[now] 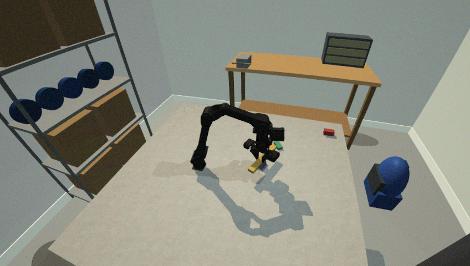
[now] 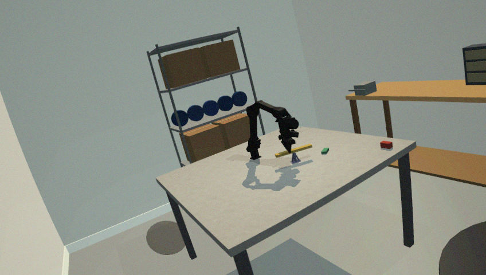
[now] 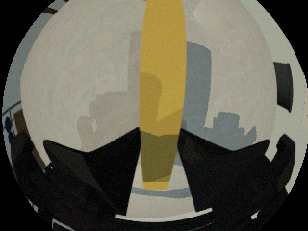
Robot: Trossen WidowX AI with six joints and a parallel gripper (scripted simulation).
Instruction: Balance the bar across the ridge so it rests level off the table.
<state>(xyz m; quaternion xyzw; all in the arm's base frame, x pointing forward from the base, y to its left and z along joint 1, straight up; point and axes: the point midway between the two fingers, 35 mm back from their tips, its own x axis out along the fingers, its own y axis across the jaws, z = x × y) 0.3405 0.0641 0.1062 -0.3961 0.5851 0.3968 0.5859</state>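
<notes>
The yellow bar lies 1 cm ahead of my gripper tip and 3 cm to the left of it. Also, from my gripper tip: green block: 8 cm ahead, 22 cm to the left, 6 cm below; then red block: 40 cm ahead, 44 cm to the left, 6 cm below.
</notes>
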